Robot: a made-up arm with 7 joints. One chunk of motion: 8 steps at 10 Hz.
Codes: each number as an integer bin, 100 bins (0 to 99) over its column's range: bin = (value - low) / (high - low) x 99, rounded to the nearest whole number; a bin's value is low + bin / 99 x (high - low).
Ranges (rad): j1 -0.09..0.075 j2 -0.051..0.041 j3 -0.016..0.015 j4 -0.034..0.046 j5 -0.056..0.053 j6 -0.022..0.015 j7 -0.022..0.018
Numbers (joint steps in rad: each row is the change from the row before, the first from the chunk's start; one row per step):
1: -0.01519 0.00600 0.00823 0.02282 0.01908 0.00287 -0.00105
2: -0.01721 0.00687 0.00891 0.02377 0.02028 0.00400 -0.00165
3: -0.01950 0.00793 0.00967 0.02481 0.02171 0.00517 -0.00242
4: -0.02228 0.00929 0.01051 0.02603 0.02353 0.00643 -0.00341
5: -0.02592 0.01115 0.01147 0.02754 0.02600 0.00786 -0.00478
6: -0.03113 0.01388 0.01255 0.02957 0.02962 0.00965 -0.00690
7: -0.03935 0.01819 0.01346 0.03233 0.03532 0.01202 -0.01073
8: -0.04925 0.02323 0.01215 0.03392 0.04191 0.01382 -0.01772
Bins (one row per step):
1: 45 61 77 70 68 67 52
2: 44 62 80 71 69 70 50
3: 42 63 82 73 71 73 48
4: 41 65 85 74 72 76 46
5: 38 67 88 76 74 80 43
6: 35 70 91 79 78 85 37
7: 30 74 94 82 83 91 28
8: 24 80 90 84 89 96 11

